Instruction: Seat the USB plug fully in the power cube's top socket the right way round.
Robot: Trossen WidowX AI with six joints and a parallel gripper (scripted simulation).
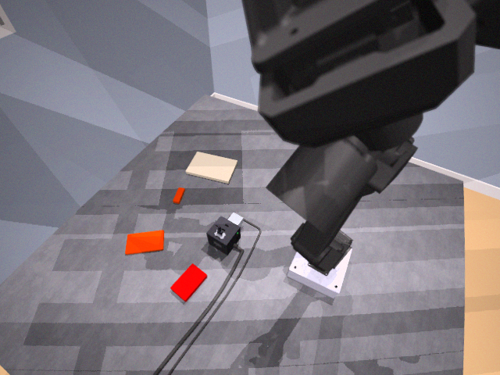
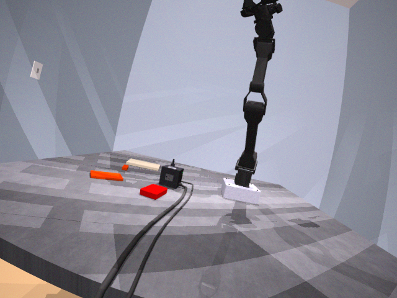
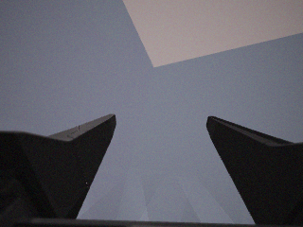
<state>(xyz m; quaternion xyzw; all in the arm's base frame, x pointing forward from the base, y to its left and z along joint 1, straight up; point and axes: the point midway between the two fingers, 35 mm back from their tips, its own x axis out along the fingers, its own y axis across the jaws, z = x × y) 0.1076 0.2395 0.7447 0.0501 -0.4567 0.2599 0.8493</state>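
The dark USB plug is 74 cm below my gripper tip, 18 cm ahead of it and 15 cm to the right of it. Round my gripper tip: pale socket (76 cm below, 18 cm ahead, 15 cm to the right); then orange slab (82 cm below, 40 cm ahead, 1 cm to the right); then red block (82 cm below, 18 cm ahead, 1 cm to the left).
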